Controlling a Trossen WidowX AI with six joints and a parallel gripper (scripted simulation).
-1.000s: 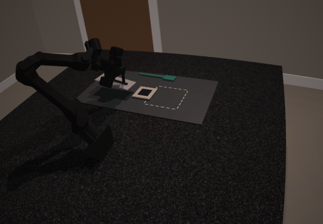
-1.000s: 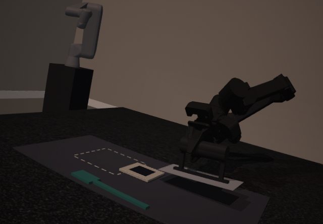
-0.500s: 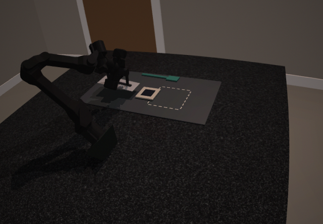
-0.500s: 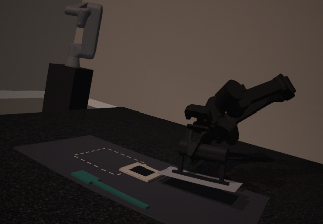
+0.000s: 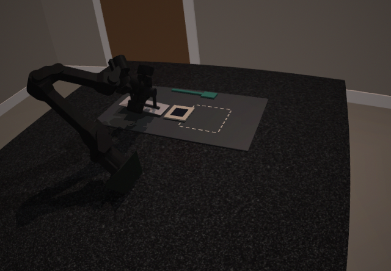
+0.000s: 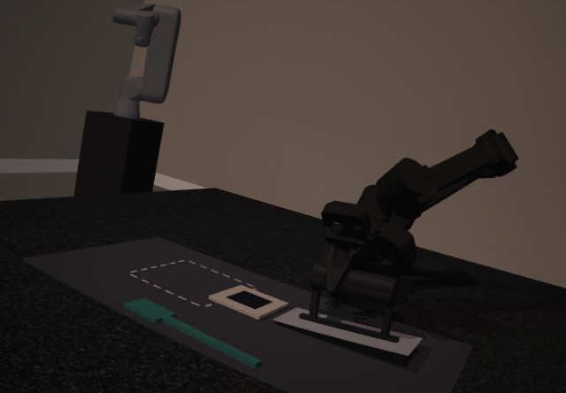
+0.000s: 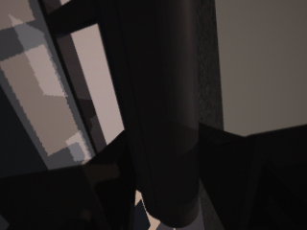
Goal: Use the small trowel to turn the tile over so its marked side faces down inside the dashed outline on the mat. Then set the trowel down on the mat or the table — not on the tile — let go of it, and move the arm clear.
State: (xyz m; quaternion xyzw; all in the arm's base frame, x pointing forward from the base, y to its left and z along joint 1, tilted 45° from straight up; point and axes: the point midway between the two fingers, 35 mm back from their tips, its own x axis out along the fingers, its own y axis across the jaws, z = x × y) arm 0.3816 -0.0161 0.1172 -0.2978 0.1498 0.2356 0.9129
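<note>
The cream tile is 5 cm behind my gripper tip, 13 cm to the right of it and 6 cm below it. Also, from my gripper tip: mat (2 cm behind, 12 cm to the right, 8 cm below); then green trowel (11 cm ahead, 17 cm to the right, 6 cm below).
</note>
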